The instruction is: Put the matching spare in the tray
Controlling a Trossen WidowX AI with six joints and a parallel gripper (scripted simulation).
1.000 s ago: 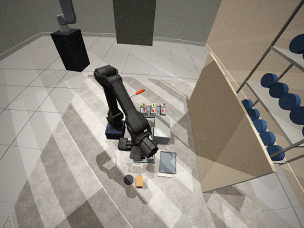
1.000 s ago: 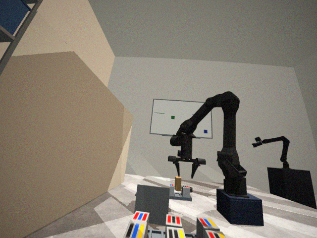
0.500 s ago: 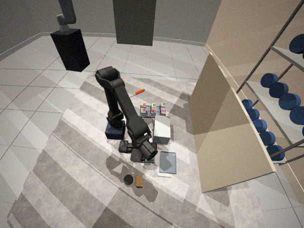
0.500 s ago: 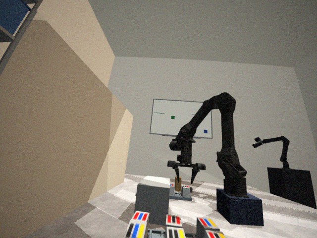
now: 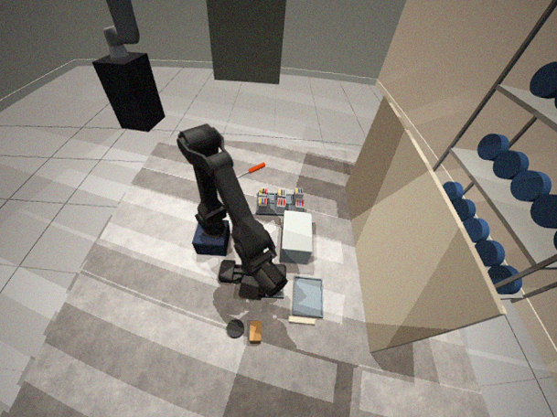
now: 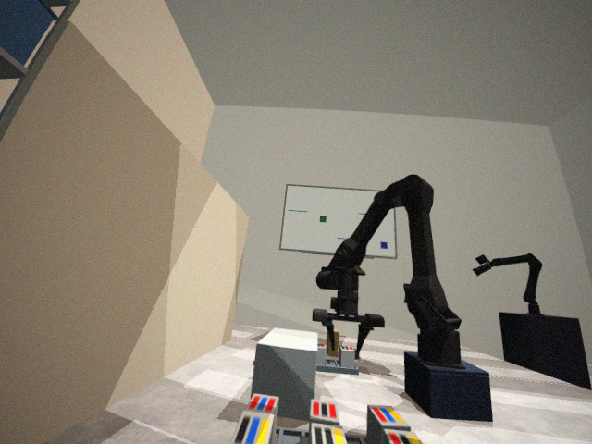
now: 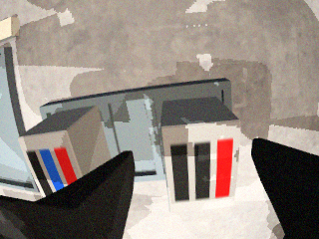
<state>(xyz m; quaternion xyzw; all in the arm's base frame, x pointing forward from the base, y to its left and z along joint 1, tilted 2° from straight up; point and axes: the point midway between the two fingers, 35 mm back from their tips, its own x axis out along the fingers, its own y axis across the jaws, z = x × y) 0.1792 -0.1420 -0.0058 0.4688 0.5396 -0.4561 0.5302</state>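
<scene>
Right now the dark holder is 3 cm below my gripper tip, 3 cm ahead of it and 1 cm to the left of it. Also, from my gripper tip: orange block 14 cm to the right, 4 cm ahead, 1 cm below; then black disc 13 cm to the right, 3 cm below, 2 cm behind; then tray 18 cm ahead, 4 cm below, 1 cm to the left.
</scene>
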